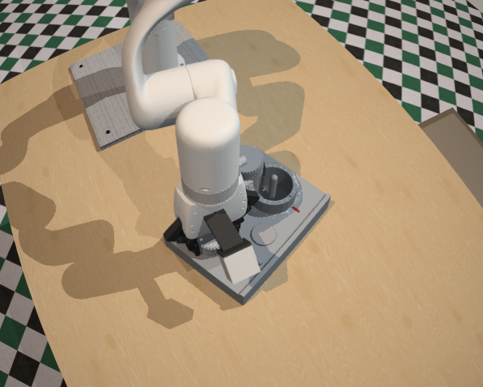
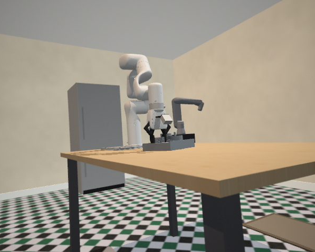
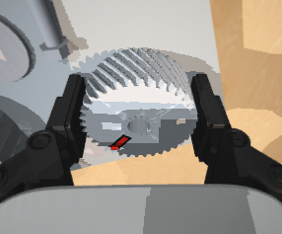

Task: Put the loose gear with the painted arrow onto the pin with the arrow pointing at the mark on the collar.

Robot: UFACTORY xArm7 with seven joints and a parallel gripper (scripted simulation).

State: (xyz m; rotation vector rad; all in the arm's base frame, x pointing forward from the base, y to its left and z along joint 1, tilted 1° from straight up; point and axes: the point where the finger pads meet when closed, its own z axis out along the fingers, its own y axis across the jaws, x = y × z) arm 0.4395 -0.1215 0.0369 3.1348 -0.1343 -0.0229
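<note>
Now: hand right at the gear. Also, from my hand: bolt (5 cm ahead, 4 cm to the left, 1 cm below).
</note>
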